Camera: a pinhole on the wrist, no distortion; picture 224 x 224 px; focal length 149.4 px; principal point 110.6 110.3 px. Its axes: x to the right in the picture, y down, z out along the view. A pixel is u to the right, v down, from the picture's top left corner.
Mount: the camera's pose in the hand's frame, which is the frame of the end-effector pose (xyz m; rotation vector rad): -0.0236 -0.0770 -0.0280 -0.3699 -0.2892 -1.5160
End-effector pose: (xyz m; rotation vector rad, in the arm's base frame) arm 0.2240 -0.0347 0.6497 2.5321 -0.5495 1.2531
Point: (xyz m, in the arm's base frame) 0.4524 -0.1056 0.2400
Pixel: 171.7 42.8
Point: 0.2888 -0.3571 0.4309
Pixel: 54.8 89.9
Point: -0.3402 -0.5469 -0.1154
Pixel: outside the picture
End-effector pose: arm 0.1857 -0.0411 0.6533 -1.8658 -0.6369 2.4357
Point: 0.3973 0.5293 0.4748
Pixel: behind the camera
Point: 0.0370 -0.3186 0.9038
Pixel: 76.2 6.8
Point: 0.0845 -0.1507 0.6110
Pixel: 45.2 153.5
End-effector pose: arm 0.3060 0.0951 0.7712 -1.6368 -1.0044 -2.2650
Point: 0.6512 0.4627 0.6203
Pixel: 213.6 42.4
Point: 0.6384 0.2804 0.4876
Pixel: outside the picture
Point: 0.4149 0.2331 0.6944
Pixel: 181.9 51.6
